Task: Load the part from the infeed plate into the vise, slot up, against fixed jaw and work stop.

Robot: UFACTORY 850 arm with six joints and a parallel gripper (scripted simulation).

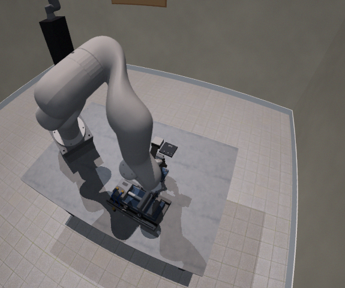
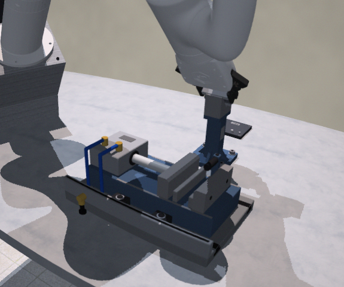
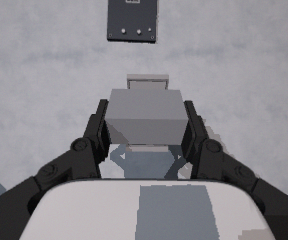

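The blue post lies 10 mm to the left of my hand and 110 mm below it. Also, from my hand: black work stop (50 mm ahead, 170 mm to the right, 80 mm below); part (10 mm below); cylinder rod (40 mm behind, 200 mm to the right, 90 mm below).
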